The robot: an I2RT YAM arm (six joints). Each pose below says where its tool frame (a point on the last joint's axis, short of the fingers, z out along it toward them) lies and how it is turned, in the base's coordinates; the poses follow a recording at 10 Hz.
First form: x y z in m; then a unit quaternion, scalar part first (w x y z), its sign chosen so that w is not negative.
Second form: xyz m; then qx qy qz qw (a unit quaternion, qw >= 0). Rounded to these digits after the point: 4 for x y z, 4 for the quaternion.
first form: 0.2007 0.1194 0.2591 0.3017 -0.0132 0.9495 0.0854
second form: 0.2007 0.1194 0.2591 -0.0132 0.9495 0.0854 0.3017
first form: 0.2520 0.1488 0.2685 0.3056 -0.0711 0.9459 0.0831
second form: 0.2520 0.1488 0.2685 -0.0711 0.9459 0.0831 0.3056
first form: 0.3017 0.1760 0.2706 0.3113 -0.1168 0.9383 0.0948
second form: 0.3017 0.1760 0.2706 -0.1168 0.9383 0.0948 0.3113
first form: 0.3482 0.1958 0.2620 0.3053 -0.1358 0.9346 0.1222
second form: 0.3482 0.1958 0.2620 -0.1358 0.9346 0.1222 0.3053
